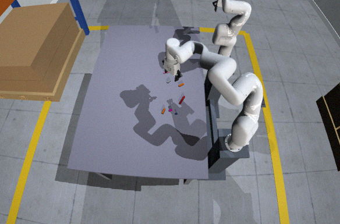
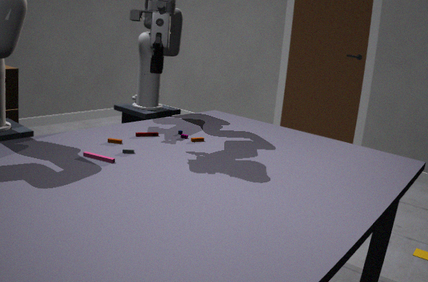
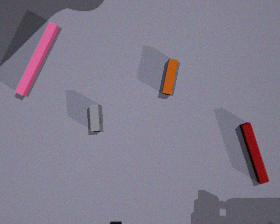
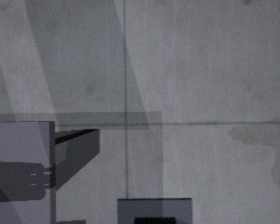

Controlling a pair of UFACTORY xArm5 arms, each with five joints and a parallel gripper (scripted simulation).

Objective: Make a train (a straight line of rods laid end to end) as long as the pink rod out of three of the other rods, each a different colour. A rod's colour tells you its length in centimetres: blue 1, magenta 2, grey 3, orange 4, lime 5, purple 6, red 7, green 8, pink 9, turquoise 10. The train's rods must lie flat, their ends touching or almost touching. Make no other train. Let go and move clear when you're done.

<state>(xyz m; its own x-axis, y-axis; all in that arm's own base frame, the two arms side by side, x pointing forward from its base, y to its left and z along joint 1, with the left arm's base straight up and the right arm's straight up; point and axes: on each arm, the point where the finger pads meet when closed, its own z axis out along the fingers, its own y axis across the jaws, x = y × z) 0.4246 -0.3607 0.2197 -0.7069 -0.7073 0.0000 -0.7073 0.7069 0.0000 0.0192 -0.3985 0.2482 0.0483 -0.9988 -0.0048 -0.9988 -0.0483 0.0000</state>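
Observation:
Now: the red rod 21 cm below my left hand, 8 cm behind it and 5 cm to the left of it. Also, from my left hand: grey rod 21 cm below, 11 cm to the right, 2 cm ahead; then blue rod 21 cm below, 16 cm to the left, 4 cm behind; then magenta rod 21 cm below, 14 cm to the left.

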